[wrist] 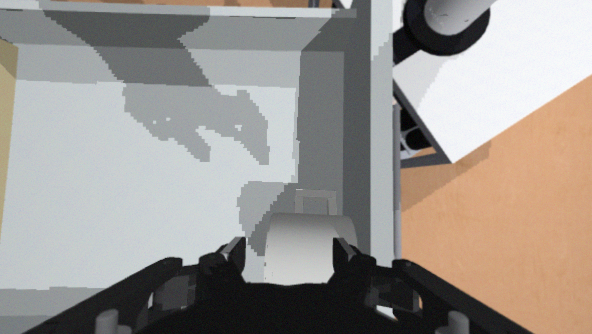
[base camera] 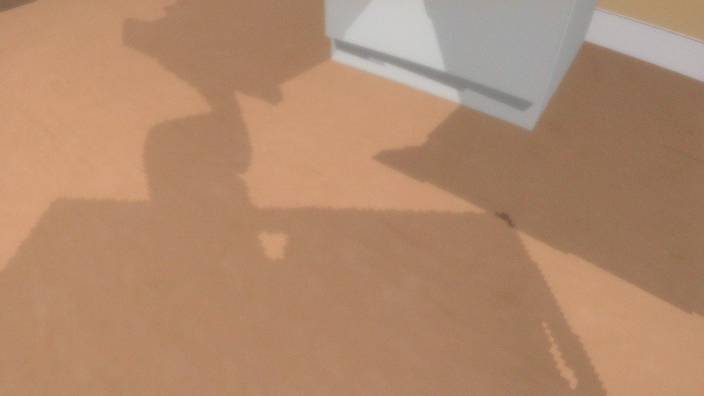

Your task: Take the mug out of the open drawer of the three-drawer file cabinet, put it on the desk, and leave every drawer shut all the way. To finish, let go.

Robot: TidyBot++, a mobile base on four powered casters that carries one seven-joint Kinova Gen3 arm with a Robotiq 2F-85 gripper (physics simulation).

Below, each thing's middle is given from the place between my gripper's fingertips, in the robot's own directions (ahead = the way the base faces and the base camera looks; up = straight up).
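I can tell you that my gripper is 30 mm to the right of the mug (wrist: 299, 247), 10 mm past it and 90 mm above it.
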